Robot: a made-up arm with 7 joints.
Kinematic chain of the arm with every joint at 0, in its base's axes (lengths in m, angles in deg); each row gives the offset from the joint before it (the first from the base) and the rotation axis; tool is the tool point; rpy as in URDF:
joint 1: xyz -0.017 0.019 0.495 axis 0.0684 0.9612 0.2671
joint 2: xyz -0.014 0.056 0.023 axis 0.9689 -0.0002 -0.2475
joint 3: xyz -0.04 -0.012 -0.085 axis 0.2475 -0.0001 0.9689
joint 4: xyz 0.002 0.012 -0.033 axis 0.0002 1 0
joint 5: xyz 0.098 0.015 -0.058 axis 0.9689 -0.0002 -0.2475
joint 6: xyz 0.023 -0.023 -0.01 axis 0.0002 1 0
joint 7: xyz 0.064 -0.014 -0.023 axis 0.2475 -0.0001 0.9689
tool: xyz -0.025 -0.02 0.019 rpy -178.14 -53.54 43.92
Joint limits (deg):
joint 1: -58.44..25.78
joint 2: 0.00..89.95
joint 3: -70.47..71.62
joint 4: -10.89..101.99
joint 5: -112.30..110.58
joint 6: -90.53..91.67
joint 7: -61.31..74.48
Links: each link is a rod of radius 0.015 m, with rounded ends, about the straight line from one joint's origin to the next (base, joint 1, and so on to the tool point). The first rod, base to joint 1, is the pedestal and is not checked.
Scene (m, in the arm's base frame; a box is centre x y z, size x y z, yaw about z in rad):
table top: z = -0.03
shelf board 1: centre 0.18 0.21 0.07 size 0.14 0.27 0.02 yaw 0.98
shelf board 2: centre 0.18 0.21 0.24 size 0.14 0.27 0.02 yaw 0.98
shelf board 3: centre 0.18 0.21 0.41 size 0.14 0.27 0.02 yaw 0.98
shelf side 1: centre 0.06 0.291 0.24 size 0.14 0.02 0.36 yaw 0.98
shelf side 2: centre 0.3 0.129 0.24 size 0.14 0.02 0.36 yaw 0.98
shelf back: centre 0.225 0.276 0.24 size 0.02 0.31 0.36 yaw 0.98
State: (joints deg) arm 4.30 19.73 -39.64 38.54 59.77 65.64 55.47
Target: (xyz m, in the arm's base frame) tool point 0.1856 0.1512 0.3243
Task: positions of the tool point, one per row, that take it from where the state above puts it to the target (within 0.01 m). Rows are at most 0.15 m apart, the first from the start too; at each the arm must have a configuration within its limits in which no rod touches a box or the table.
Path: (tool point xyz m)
1: 0.0396 0.1169 0.2052
2: 0.1336 0.0586 0.2571
3: 0.1868 0.0058 0.3446
4: 0.1916 -0.0313 0.4441
5: 0.2015 -0.0294 0.4028
6: 0.2066 -0.0161 0.3647
7: 0.2078 0.0076 0.3334
8: 0.2058 0.0397 0.3120
9: 0.2013 0.0768 0.3029
10: 0.1945 0.1153 0.3070
11: 0.1856 0.1512 0.3243

